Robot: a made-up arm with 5 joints.
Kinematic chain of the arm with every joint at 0, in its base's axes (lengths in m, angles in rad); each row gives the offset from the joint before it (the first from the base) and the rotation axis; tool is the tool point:
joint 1: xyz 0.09 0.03 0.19 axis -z
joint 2: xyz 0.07 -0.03 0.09 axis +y
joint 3: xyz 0.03 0 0.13 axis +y
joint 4: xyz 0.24 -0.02 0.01 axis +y
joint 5: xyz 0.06 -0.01 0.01 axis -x
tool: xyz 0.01 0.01 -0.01
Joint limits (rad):
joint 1: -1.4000..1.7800
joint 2: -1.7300..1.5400
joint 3: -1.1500..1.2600
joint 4: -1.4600..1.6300
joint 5: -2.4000..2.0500
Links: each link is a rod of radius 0.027 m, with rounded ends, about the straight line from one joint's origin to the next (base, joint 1, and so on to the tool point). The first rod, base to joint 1, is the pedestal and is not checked.
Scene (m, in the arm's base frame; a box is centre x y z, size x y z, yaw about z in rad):
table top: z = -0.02
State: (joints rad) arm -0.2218 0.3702 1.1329 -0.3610 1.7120
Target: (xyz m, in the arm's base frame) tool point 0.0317 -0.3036 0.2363
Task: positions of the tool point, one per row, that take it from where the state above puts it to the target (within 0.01 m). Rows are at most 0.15 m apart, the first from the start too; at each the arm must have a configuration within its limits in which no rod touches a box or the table.
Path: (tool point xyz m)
1: 0.3146 -0.0574 0.1044
2: 0.3045 -0.1277 0.1243
3: 0.2688 -0.1973 0.1478
4: 0.2078 -0.2559 0.1746
5: 0.1260 -0.2938 0.2043
6: 0.0317 -0.3036 0.2363

